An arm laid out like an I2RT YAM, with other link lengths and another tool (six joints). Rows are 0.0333 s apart.
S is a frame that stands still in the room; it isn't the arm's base.
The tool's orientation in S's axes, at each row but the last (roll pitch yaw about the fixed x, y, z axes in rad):
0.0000 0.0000 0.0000
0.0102 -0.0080 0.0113
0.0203 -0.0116 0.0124
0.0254 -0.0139 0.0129
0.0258 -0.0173 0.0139
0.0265 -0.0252 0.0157
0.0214 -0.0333 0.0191
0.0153 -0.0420 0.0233
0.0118 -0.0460 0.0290
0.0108 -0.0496 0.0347
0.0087 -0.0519 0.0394
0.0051 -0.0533 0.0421
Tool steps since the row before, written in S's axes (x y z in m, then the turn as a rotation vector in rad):
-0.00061 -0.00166 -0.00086 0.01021 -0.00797 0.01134
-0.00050 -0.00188 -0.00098 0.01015 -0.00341 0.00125
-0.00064 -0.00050 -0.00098 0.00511 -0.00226 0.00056
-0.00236 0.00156 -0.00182 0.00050 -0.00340 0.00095
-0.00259 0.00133 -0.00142 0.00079 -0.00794 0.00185
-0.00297 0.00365 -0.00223 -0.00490 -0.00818 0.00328
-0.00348 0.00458 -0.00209 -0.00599 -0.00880 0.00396
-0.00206 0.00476 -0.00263 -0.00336 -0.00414 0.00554
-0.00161 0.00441 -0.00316 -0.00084 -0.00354 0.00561
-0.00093 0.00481 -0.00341 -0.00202 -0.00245 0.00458
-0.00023 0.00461 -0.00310 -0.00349 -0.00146 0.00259
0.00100 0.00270 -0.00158 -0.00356 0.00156 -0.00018
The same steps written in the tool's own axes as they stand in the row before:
-0.00061 -0.00166 -0.00086 0.01021 -0.00797 0.01134
-0.00053 -0.00188 -0.00096 0.01012 -0.00351 0.00120
-0.00066 -0.00051 -0.00096 0.00509 -0.00231 0.00055
-0.00236 0.00154 -0.00183 0.00047 -0.00338 0.00103
-0.00260 0.00133 -0.00141 0.00071 -0.00790 0.00204
-0.00297 0.00364 -0.00225 -0.00494 -0.00801 0.00362
-0.00346 0.00460 -0.00207 -0.00602 -0.00859 0.00435
-0.00206 0.00477 -0.00262 -0.00322 -0.00397 0.00574
-0.00163 0.00442 -0.00314 -0.00068 -0.00345 0.00569
-0.00093 0.00480 -0.00342 -0.00187 -0.00233 0.00470
-0.00021 0.00459 -0.00313 -0.00341 -0.00130 0.00278
0.00103 0.00265 -0.00165 -0.00350 0.00171 0.00000

